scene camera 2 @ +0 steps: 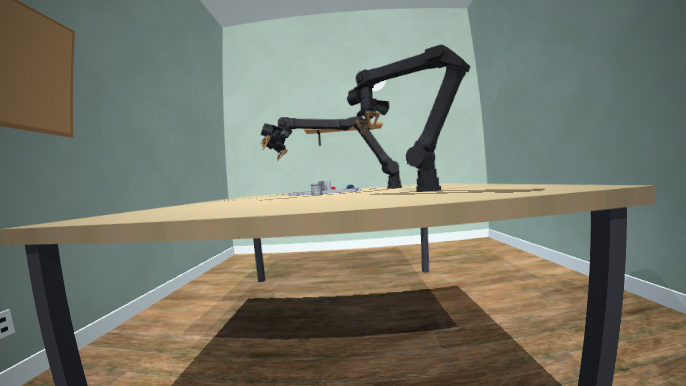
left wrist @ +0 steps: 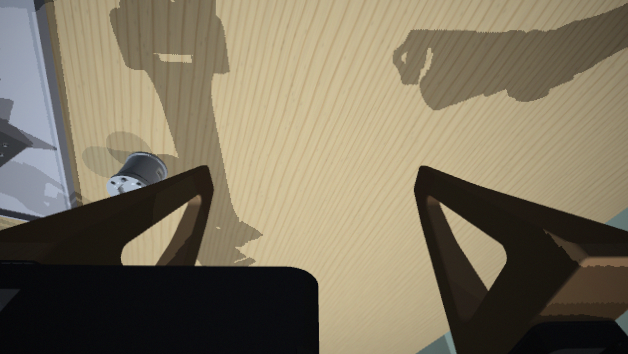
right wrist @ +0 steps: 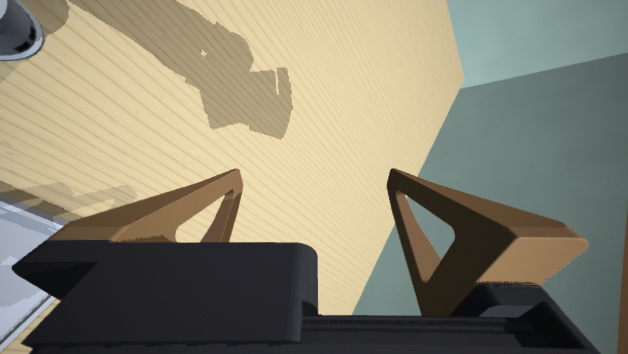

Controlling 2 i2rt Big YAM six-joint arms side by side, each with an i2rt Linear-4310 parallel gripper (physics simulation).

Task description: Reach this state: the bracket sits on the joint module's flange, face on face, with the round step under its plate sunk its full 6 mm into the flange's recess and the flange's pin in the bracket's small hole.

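Places are measured from the left arm's base along level axes (x ahead, y left, z up), in metres.
Pixels of known places: left gripper, fingertip midpoint: (scene camera 2: 367, 132) (left wrist: 313, 177); right gripper, fingertip midpoint: (scene camera 2: 270, 154) (right wrist: 314, 176); left arm's base at its link origin: (scene camera 2: 428, 190); right arm's base at its link origin: (scene camera 2: 394, 187).
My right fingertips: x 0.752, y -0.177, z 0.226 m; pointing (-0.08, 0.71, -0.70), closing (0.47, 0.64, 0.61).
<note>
For each thing: its top centre in the pictures, then the offset to it from my right fingertips. "pt": a spot on its surface instead. Level surfaces: height alone.
- joint module at its top centre: (left wrist: 128, 194) (scene camera 2: 316, 182) dx -0.213, dy -0.076, dz -0.163 m
- bracket at a spot on its surface: (left wrist: 9, 146) pt dx -0.173, dy -0.251, dz -0.205 m
- shallow light tray at a spot on its surface: (right wrist: 17, 245) pt dx -0.052, dy -0.199, dz -0.222 m
- small red thing at its top centre: (scene camera 2: 332, 186) dx -0.150, dy -0.602, dz -0.192 m
- dark blue thing at a spot on its surface: (scene camera 2: 350, 186) pt dx -0.297, dy -0.535, dz -0.200 m
- table at its surface level: dz -0.226 m
The joint module (scene camera 2: 316, 189) (left wrist: 146, 168) (right wrist: 14, 34), a grey cylinder, stands on the table beside the tray. Its pale flange with small holes shows in the left wrist view, partly behind a finger. The bracket (left wrist: 9, 146), dark grey with small holes, lies in the tray at the left edge of the left wrist view, partly cut off; it is apart from the module. Its step is not visible. My left gripper (scene camera 2: 369, 128) (left wrist: 313, 177) is open and empty, high above the table. My right gripper (scene camera 2: 271, 153) (right wrist: 314, 176) is open and empty, also well above the table.
The shallow light tray (left wrist: 56, 100) (right wrist: 17, 245) lies beside the module. A small red thing (scene camera 2: 333, 188) and a dark blue thing (scene camera 2: 350, 186) are near the module in the scene view. Arm shadows cross the table (scene camera 2: 210, 212). A table edge shows in the right wrist view.
</note>
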